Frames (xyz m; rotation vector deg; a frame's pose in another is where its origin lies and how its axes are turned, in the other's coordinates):
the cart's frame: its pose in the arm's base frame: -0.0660 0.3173 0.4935 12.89 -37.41 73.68
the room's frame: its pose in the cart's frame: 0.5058 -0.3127 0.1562 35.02 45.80 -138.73
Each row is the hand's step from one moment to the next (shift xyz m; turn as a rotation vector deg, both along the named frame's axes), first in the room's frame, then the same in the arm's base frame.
Working: the room's frame: its pose in the arm's base frame: 0.2432 0.5602 0.9662 35.58 45.44 -51.60

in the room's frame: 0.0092 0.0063 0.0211 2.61 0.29 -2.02
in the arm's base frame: 0.0160 -0.0169 0.0054 0.58 0.52 -3.22
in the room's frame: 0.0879 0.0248 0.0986 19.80 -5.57 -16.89
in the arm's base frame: 0.0879 -0.1009 -0.0121 -2.84 1.33 -26.43
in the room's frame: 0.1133 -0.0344 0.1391 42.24 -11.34 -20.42
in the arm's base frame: 0.0601 -0.1715 -0.0183 -0.39 -8.69 -47.48
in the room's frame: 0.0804 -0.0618 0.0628 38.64 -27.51 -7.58
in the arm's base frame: -0.0015 -0.1128 -0.0386 -11.42 -24.67 -39.60
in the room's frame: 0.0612 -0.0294 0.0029 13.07 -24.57 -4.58
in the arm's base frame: -0.0009 -0.0434 -0.0523 -17.68 -14.26 -16.71
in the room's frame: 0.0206 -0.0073 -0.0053 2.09 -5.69 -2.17
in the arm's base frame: -0.0002 -0.0086 -0.0208 -4.82 -2.05 -3.74
